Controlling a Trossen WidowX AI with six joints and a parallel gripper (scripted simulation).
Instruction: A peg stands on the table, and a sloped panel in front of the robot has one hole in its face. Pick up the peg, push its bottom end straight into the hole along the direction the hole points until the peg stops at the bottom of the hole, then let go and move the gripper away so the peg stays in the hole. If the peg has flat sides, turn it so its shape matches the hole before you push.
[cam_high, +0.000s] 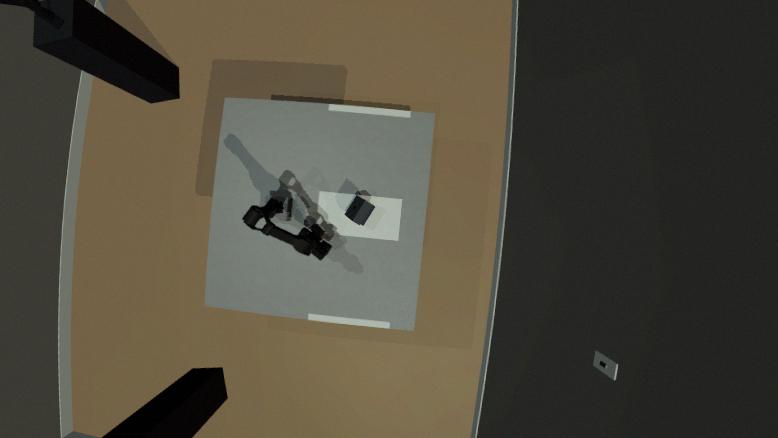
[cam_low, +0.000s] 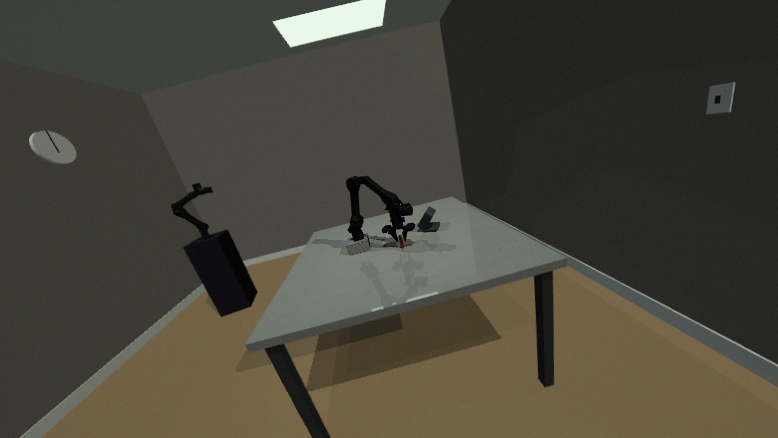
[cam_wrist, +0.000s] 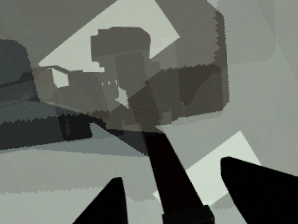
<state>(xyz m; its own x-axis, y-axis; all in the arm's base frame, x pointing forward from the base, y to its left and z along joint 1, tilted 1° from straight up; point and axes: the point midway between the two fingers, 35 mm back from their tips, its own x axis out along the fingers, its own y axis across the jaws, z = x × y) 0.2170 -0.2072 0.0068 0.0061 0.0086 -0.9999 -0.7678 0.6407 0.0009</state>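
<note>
My gripper tip is now 24 cm short of the sloped panel, 15 cm to the right of it and 3 cm below it. The rest, counted from my gripper tip: peg 2 cm above.
</note>
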